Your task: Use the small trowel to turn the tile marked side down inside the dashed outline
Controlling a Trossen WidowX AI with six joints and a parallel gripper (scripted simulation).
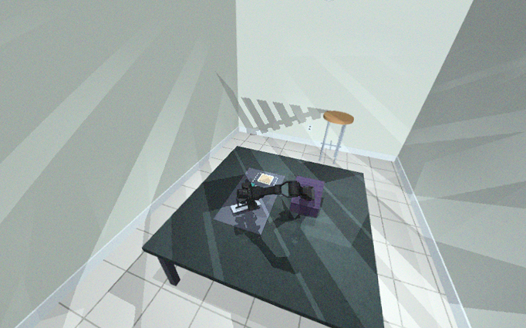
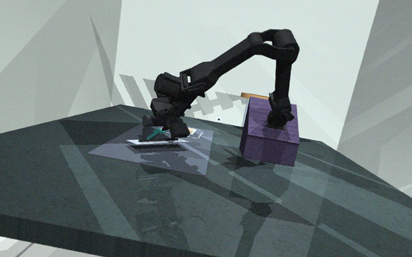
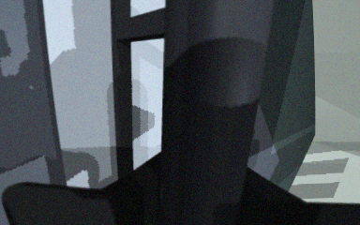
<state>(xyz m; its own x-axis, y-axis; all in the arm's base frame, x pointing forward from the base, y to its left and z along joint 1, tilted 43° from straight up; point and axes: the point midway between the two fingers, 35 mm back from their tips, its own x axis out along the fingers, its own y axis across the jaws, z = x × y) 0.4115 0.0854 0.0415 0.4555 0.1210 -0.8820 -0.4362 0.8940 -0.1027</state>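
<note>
My gripper tip is 3 cm past the grey mat, 11 cm to the left of it and 9 cm above it. Round my gripper tip: teal piece (3 cm ahead, 15 cm to the right, 7 cm below); then tile (7 cm behind, 32 cm to the right, 7 cm below); then small trowel (2 cm behind, 2 cm to the left, 1 cm below).
</note>
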